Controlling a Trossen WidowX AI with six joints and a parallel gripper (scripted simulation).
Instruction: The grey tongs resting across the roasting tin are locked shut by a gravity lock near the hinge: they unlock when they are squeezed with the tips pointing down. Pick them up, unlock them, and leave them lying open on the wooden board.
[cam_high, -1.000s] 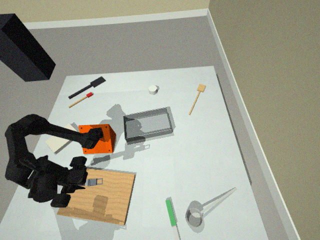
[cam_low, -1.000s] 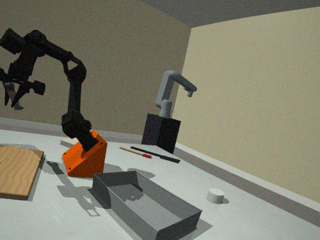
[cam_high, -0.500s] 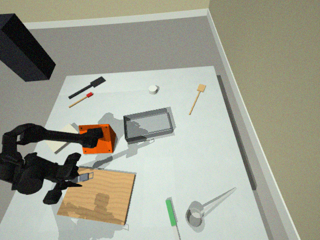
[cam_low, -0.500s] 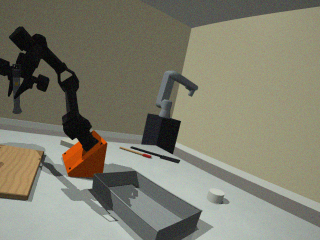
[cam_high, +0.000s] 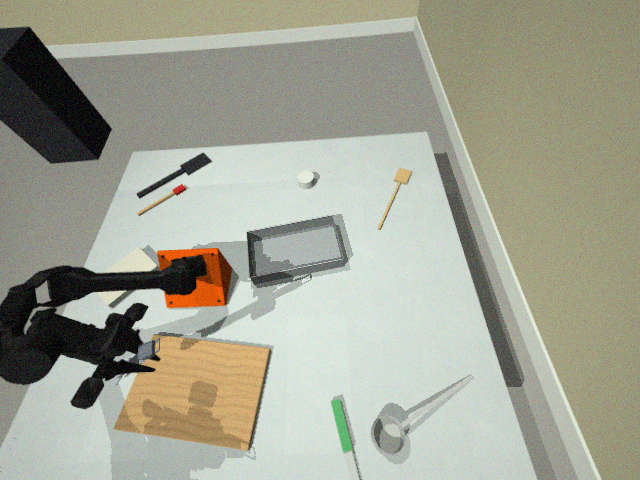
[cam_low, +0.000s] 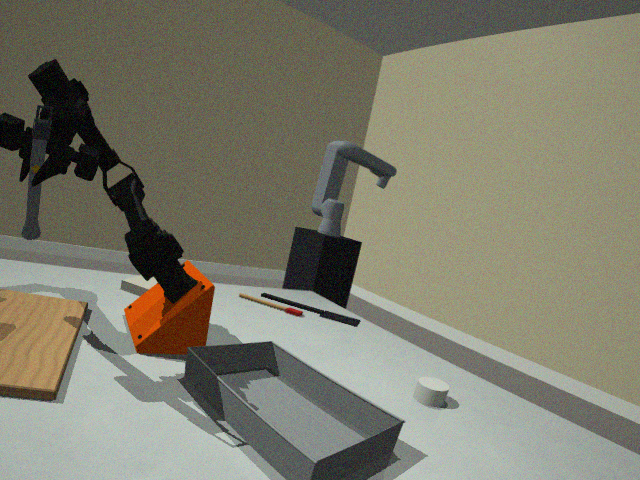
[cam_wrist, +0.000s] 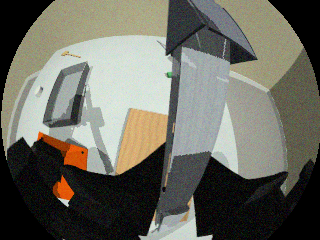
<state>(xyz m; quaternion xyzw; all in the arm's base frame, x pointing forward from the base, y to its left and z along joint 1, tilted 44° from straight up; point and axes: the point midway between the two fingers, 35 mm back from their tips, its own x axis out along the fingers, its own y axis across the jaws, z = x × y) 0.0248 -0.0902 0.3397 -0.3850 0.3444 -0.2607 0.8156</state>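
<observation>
My gripper tip is 20 mm past the wooden board, 10 mm to the left of it and 250 mm above it. Also, from my gripper tip: green-handled tool 370 mm ahead, 170 mm to the right, 250 mm below; block 310 mm behind, 350 mm to the left, 250 mm below; grey roasting tin 260 mm ahead, 380 mm to the left, 240 mm below.
</observation>
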